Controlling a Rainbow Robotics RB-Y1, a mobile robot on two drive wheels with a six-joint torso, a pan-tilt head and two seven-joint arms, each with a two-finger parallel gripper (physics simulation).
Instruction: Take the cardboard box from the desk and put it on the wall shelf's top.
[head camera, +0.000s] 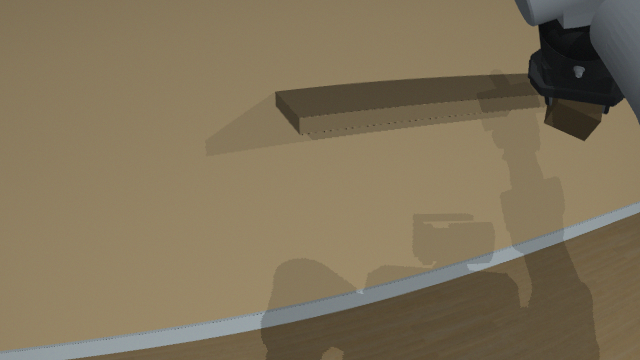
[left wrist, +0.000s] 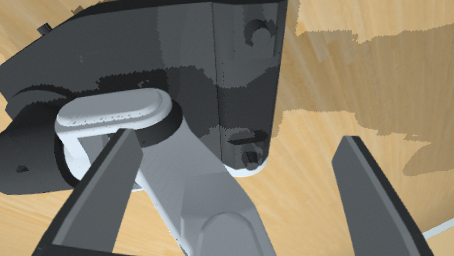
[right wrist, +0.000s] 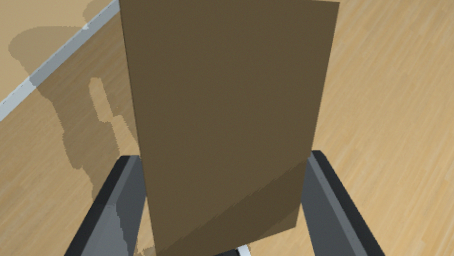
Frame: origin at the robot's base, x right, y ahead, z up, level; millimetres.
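Where they show: left gripper, fingertip midpoint: (left wrist: 236, 145); right gripper, fingertip midpoint: (head camera: 577, 102) (right wrist: 221, 167).
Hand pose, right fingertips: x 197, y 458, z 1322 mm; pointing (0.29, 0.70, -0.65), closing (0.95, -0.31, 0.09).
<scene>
After its pixels a point has its place.
The brown cardboard box (head camera: 573, 120) @[x 189, y 438, z 1305 mm] (right wrist: 225, 100) @[x 201, y 476, z 1361 mm] is held between the fingers of my right gripper (head camera: 577, 105) @[x 197, y 458, z 1322 mm] (right wrist: 221, 167) @[x 197, y 458, z 1322 mm]. In the right wrist view it fills the space between the fingers, with the floor beyond. In the head camera the box shows below the gripper at the upper right. The wall shelf (head camera: 400, 95) @[x -75, y 1392, z 1002 mm] is a long brown board on the wall, left of the right gripper in the picture; its right end is hidden behind the gripper. My left gripper (left wrist: 236, 145) @[x -233, y -109, z 553 mm] is open, with no object between its fingers. The desk does not show in these views.
The tan wall (head camera: 150, 225) @[x -873, y 1091, z 586 mm] surrounds the shelf, with a pale baseboard (head camera: 200, 332) @[x -781, y 1131, z 46 mm] and the wooden floor (head camera: 450, 320) @[x 231, y 1463, z 2 mm] below. Shadows of the robot fall on the wall and floor. The robot's dark base (left wrist: 190, 40) @[x -156, y -123, z 169 mm] and a grey body link (left wrist: 215, 190) @[x -71, y -118, z 469 mm] lie beyond the left gripper's fingers.
</scene>
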